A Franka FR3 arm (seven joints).
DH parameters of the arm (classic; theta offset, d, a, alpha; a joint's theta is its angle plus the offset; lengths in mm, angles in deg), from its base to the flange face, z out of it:
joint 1: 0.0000 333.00 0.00 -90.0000
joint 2: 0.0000 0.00 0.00 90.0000
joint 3: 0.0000 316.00 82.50 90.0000
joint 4: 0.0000 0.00 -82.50 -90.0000
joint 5: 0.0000 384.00 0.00 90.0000
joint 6: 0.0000 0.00 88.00 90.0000
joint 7: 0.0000 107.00 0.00 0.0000
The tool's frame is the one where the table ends.
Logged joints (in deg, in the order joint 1, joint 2, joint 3, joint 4, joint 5, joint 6, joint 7), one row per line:
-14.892 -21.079 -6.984 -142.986 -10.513 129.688 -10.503
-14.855 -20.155 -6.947 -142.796 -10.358 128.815 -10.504
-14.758 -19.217 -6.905 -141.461 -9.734 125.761 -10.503
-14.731 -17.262 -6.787 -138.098 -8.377 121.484 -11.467
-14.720 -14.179 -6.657 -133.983 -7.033 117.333 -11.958
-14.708 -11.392 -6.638 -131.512 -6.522 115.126 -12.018
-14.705 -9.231 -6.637 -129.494 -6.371 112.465 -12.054
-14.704 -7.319 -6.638 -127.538 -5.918 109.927 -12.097
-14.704 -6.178 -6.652 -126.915 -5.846 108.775 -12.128
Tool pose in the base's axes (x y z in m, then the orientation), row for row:
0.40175 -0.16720 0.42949 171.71 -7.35 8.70
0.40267 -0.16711 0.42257 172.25 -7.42 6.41
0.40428 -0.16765 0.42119 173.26 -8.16 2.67
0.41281 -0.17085 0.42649 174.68 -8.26 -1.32
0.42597 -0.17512 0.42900 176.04 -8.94 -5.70
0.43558 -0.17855 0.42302 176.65 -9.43 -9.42
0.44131 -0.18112 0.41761 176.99 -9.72 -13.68
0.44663 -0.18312 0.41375 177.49 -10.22 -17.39
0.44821 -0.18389 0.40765 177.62 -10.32 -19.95
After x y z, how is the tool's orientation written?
As a rotation vector, in degrees.
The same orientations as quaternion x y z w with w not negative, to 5 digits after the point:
0.99543 -0.04261 0.05044 0.06900
0.99626 -0.04292 0.03707 0.06515
0.99715 -0.04696 0.01537 0.05693
0.99786 -0.04719 -0.00754 0.04466
0.99769 -0.05067 -0.03230 0.03177
0.99686 -0.05321 -0.05316 0.02485
0.99535 -0.05466 -0.07693 0.01934
0.99353 -0.05721 -0.09734 0.01193
0.99206 -0.05764 -0.11143 0.00843

